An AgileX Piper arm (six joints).
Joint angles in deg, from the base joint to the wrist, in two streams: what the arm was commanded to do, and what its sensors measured. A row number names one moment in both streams.
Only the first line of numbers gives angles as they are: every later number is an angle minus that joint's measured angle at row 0.
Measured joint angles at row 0:
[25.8 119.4 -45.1 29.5 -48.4 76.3]
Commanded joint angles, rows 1 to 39:
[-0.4 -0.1 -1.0 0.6 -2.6 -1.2]
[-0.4 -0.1 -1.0 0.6 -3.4 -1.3]
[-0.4 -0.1 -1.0 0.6 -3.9 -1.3]
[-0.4 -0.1 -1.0 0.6 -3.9 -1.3]
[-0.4 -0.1 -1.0 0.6 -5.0 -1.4]
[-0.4 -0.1 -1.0 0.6 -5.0 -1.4]
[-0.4 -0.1 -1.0 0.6 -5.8 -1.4]
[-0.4 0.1 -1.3 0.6 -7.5 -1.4]
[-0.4 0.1 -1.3 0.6 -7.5 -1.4]
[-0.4 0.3 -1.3 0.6 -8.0 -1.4]
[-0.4 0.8 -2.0 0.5 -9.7 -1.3]
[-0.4 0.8 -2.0 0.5 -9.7 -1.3]
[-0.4 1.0 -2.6 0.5 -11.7 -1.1]
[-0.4 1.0 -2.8 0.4 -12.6 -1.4]
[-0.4 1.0 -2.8 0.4 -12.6 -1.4]
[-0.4 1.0 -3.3 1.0 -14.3 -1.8]
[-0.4 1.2 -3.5 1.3 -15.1 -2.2]
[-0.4 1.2 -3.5 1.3 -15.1 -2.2]
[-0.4 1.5 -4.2 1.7 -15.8 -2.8]
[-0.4 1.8 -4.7 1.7 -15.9 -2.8]
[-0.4 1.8 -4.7 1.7 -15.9 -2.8]
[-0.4 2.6 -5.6 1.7 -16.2 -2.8]
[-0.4 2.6 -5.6 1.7 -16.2 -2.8]
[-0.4 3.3 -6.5 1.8 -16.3 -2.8]
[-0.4 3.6 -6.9 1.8 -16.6 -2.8]
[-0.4 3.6 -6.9 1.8 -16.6 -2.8]
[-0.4 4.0 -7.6 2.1 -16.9 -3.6]
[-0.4 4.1 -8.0 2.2 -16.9 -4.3]
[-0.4 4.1 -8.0 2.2 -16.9 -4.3]
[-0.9 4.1 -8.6 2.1 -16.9 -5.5]
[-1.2 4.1 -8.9 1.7 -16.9 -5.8]
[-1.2 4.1 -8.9 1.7 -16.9 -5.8]
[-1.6 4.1 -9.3 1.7 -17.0 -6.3]
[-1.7 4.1 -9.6 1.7 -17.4 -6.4]
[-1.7 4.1 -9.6 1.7 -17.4 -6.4]
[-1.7 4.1 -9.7 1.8 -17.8 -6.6]
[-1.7 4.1 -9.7 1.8 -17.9 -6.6]
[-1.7 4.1 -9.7 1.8 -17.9 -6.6]
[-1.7 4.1 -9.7 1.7 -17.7 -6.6]
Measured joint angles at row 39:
[0.8 4.8 -4.5 4.5 -3.5 -5.5]
